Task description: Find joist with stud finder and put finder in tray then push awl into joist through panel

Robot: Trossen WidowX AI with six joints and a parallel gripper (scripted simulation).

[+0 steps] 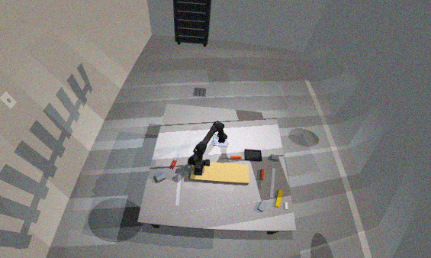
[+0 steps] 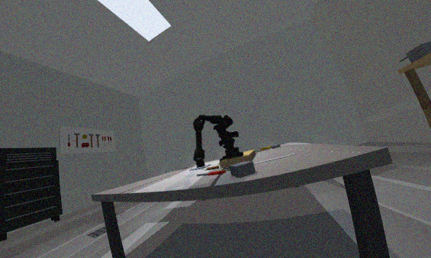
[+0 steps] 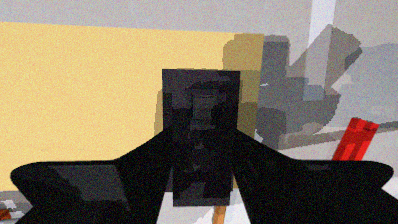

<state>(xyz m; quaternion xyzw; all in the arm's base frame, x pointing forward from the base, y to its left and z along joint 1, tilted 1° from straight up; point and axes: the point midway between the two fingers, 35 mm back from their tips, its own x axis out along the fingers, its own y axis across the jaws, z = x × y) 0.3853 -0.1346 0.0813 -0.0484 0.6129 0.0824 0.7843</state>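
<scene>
Right now the black tray is 30 cm behind my gripper tip, 47 cm to the left of it and 5 cm below it. The rest, counted from my gripper tip: yellow bar (7 cm ahead, 76 cm to the left, 6 cm below); then awl (17 cm behind, 7 cm to the right, 6 cm below); then black stud finder (1 cm ahead, 2 cm above).
</scene>
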